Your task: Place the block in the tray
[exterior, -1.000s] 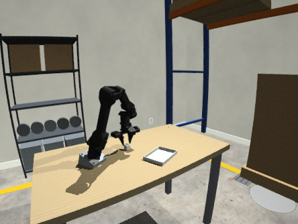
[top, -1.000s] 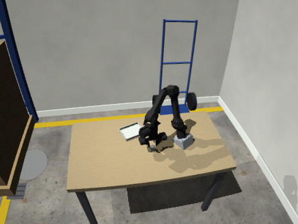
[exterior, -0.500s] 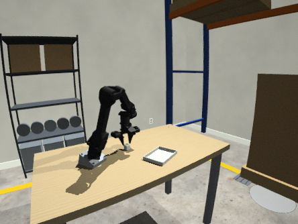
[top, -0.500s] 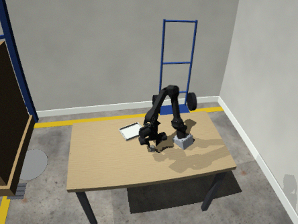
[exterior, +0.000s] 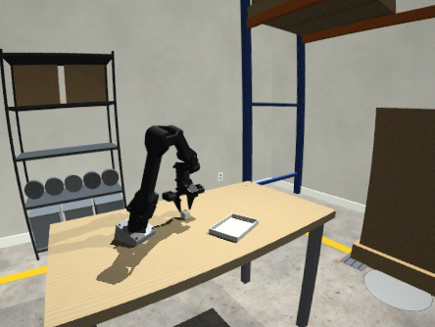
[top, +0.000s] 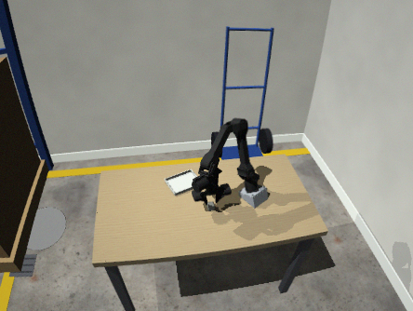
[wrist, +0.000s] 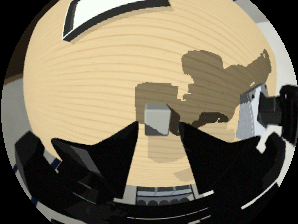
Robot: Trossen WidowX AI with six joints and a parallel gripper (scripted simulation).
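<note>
Now: the small grey block 50 mm below my hand. Round my hand: white tray (150 mm ahead, 180 mm to the right, 60 mm below).
</note>
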